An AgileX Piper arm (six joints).
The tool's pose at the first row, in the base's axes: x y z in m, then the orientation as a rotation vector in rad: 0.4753 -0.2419 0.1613 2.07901 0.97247 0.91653
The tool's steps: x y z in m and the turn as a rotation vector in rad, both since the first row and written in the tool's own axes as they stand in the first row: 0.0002 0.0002 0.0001 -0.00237 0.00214 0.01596; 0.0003 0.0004 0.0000 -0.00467 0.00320 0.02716; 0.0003 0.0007 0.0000 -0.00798 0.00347 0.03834; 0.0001 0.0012 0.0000 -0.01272 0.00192 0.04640; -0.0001 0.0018 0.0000 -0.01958 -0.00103 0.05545; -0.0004 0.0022 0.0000 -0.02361 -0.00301 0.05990
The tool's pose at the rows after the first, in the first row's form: 0.4755 -0.2419 0.1615 2.08701 0.95674 0.92777; 0.4756 -0.2419 0.1617 2.09214 0.94501 0.93534; 0.4757 -0.2420 0.1619 2.09658 0.93220 0.94229; 0.4758 -0.2424 0.1623 2.09823 0.92054 0.94604; 0.4759 -0.2429 0.1627 2.09905 0.90584 0.94931; 0.4759 -0.2433 0.1629 2.09901 0.89791 0.95051
